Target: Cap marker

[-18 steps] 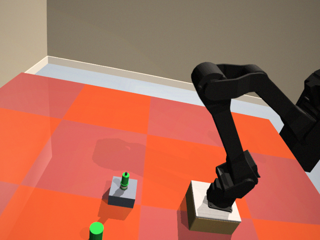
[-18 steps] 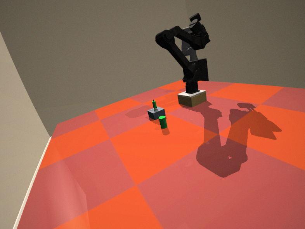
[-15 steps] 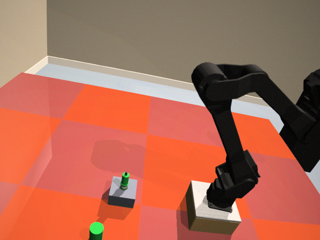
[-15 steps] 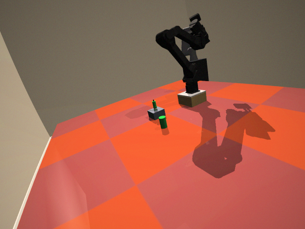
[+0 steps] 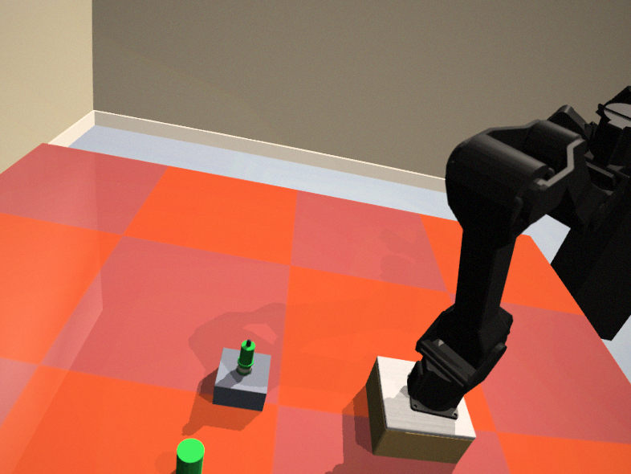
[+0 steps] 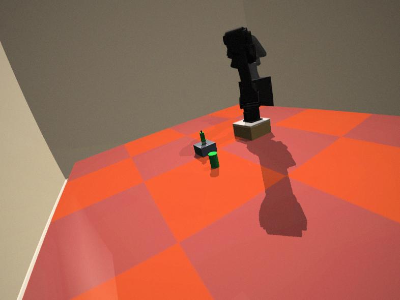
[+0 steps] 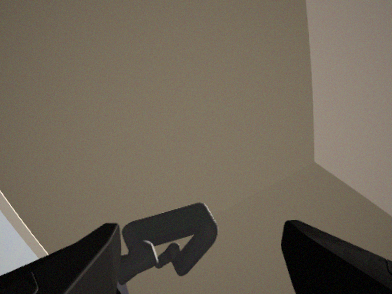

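Now: the green cap 47 cm to the left of my gripper tip, 46 cm ahead of it and 38 cm below it. Round my gripper tip: holder block: 43 cm ahead, 38 cm below, 33 cm to the left.
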